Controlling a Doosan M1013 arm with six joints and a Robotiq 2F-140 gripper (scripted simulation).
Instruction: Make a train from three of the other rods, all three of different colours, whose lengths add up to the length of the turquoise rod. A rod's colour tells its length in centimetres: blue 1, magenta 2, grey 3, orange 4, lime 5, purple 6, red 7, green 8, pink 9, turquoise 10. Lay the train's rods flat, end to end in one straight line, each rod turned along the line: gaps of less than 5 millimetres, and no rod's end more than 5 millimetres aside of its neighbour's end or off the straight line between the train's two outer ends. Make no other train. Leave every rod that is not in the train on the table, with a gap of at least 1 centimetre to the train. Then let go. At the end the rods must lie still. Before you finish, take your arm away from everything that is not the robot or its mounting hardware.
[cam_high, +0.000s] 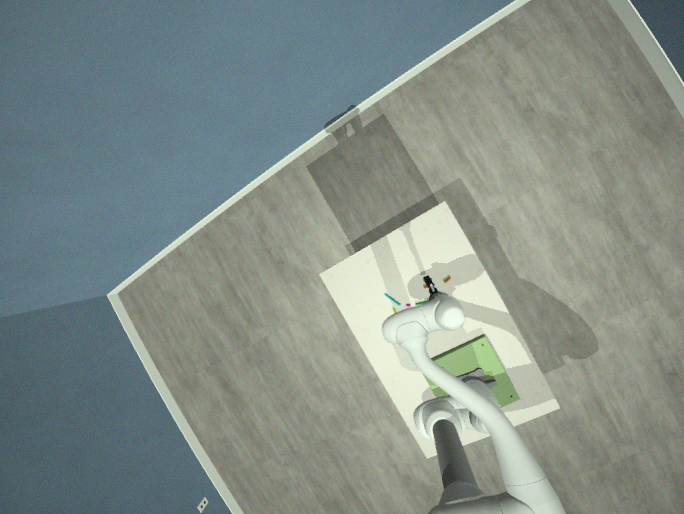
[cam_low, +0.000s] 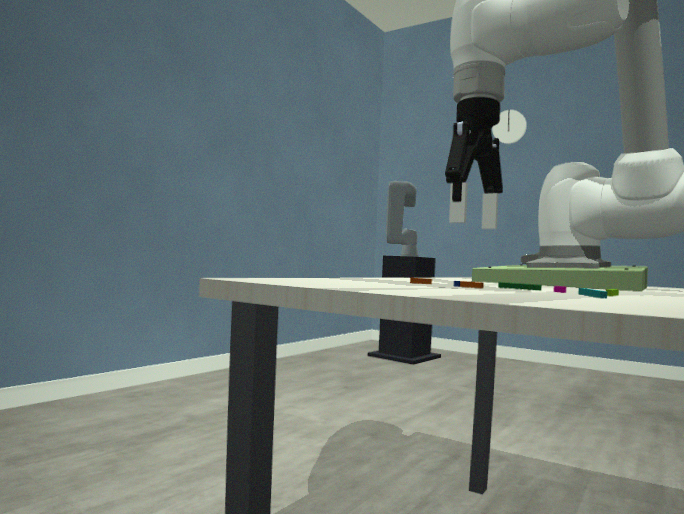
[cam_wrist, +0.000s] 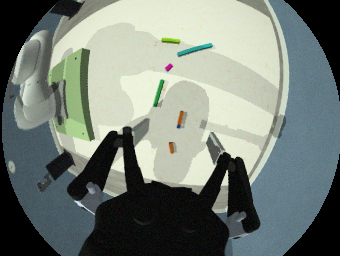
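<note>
Right now the lime rod is 7 cm behind my hand, 22 cm to the left of it and 12 cm below it. From my hand the other things lie so: small blue rod 3 cm to the right, 12 cm below; then green rod 7 cm behind, 6 cm to the left, 12 cm below; then magenta rod 6 cm behind, 14 cm to the left, 12 cm below.
</note>
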